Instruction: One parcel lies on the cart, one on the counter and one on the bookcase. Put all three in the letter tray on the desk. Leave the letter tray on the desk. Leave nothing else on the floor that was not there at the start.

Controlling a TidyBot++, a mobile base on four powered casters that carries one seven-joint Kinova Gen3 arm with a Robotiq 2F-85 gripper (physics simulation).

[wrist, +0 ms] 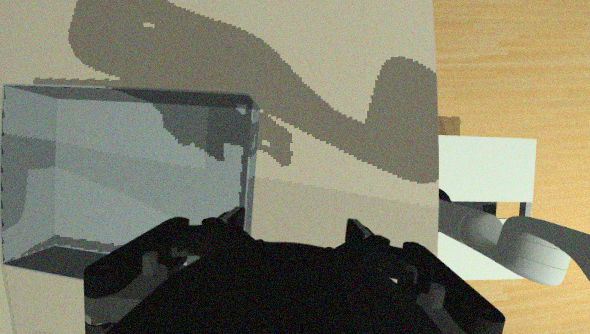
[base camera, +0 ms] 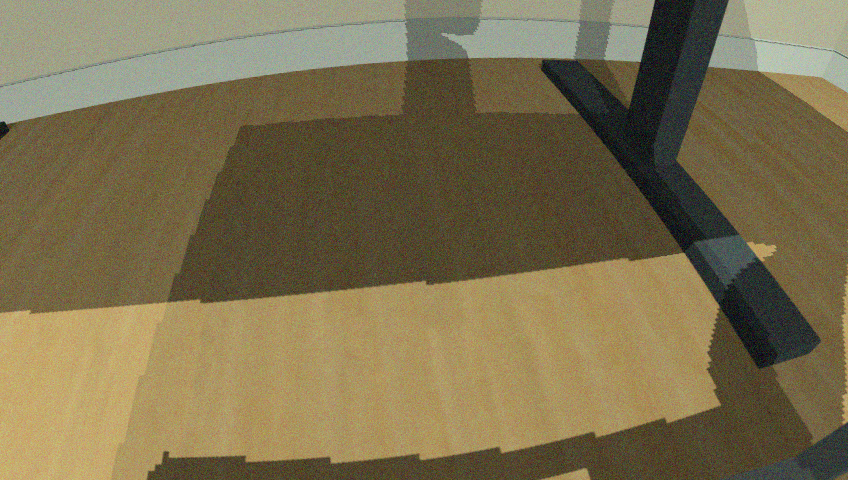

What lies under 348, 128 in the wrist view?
A beige desk.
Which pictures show the grey letter tray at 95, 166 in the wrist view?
The wrist view only.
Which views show my gripper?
The wrist view only.
